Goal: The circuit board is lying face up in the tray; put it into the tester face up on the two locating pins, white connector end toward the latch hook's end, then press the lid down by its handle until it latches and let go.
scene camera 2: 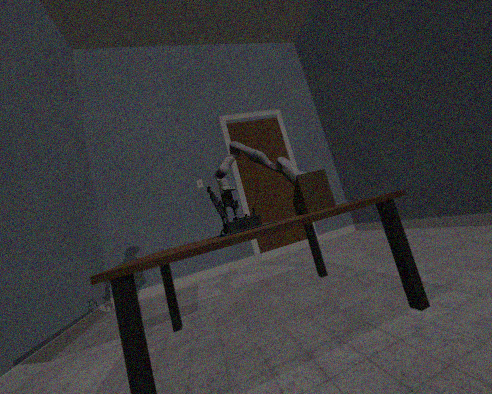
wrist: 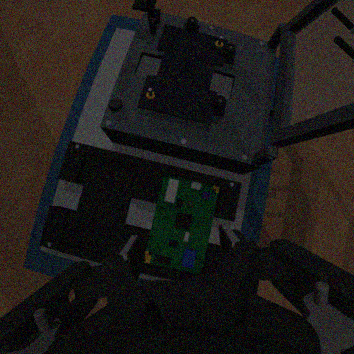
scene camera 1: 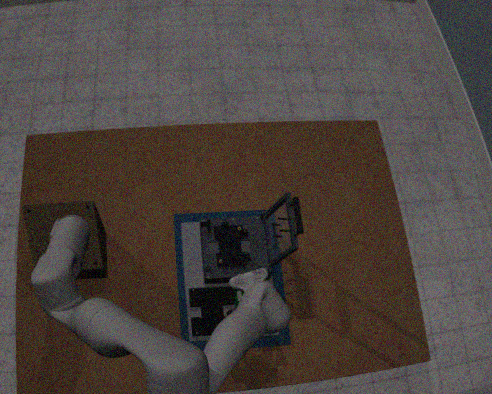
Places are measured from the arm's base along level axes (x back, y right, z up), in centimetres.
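Pixels of known places: gripper, fingertip midpoint: (scene camera 2: 231, 215) (wrist: 180, 241); arm's base, origin of the base link: (scene camera 2: 304, 184) (scene camera 1: 73, 231).
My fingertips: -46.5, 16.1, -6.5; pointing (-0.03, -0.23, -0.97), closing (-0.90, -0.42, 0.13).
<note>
Ahead of a thing's pixels: the offset from my fingertips to its top centre, as dx, dy, dz. "*": to the spot under its first point. Level surfaces: height alone.
The green circuit board @[-0.7, -0.9, -7.9] (wrist: 180, 225) lies face up in the black tray @[* +10.3, -0.5, -8.8] (wrist: 95, 197) (scene camera 1: 209, 309), its white connector @[+1.8, -4.3, -7.9] (wrist: 171, 189) at the end nearest the tester. A sliver of the board @[* +2.4, -2.6, -8.7] (scene camera 1: 237, 302) shows beside my wrist in scene camera 1. The grey tester (wrist: 189, 116) (scene camera 1: 233, 242) (scene camera 2: 242, 223) stands just beyond the tray with two yellow locating pins (wrist: 150, 94) (wrist: 219, 43). Its lid (scene camera 1: 287, 227) (wrist: 309, 123) (scene camera 2: 215, 203) stands open at the right. My gripper (wrist: 180, 241) (scene camera 2: 229, 207) is open, its fingers on either side of the board's near end with gaps to the board.
Tester and tray sit on a blue-edged base @[* +18.5, -10.7, -10.5] (scene camera 1: 179, 274) (wrist: 67, 140) on the brown table @[dz -10.6] (scene camera 1: 323, 176) (scene camera 2: 166, 256). A brown box (scene camera 1: 88, 234) (scene camera 2: 315, 189) holds the arm's base at the left. The open lid's frame sticks up right of the tester.
</note>
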